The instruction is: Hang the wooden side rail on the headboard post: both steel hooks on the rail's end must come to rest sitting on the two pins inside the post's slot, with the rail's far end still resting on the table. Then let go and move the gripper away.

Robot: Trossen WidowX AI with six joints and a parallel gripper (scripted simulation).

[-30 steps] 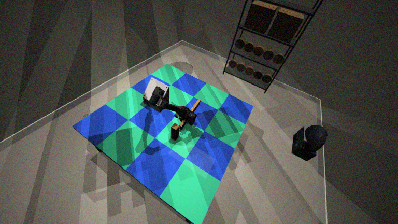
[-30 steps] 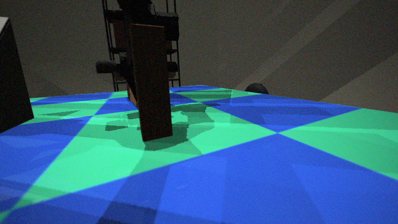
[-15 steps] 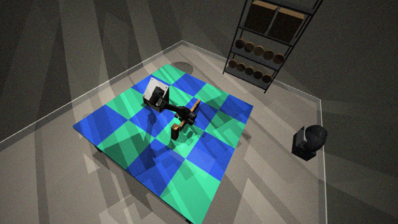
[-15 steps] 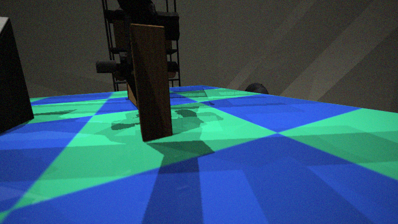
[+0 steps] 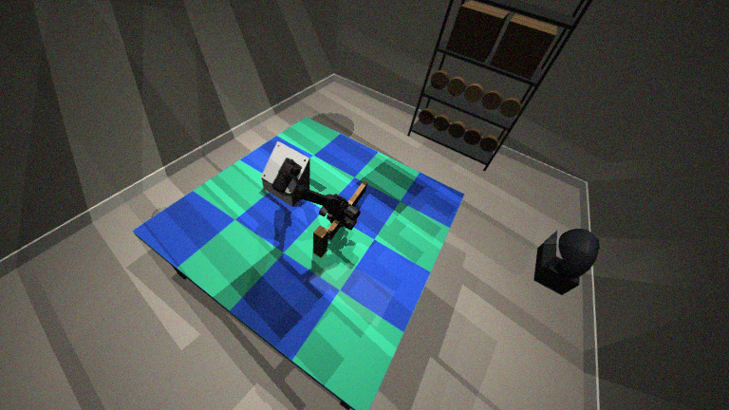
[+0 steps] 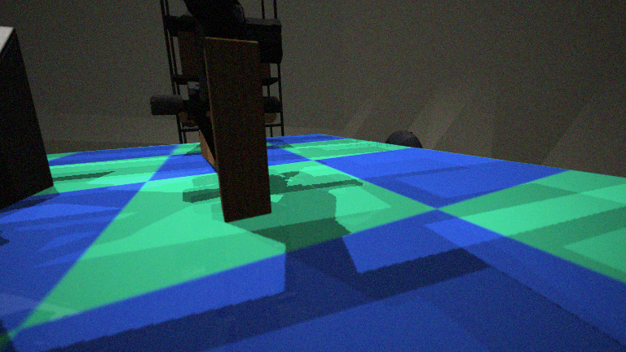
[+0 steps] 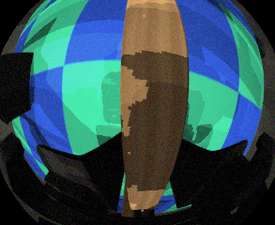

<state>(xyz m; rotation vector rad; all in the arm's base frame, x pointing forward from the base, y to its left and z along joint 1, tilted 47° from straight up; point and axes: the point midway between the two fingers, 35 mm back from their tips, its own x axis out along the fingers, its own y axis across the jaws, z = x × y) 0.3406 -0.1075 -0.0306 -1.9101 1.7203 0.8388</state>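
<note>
The wooden headboard post lies 140 mm to the right of my gripper tip, 40 mm above it and 20 mm ahead of it.
</note>
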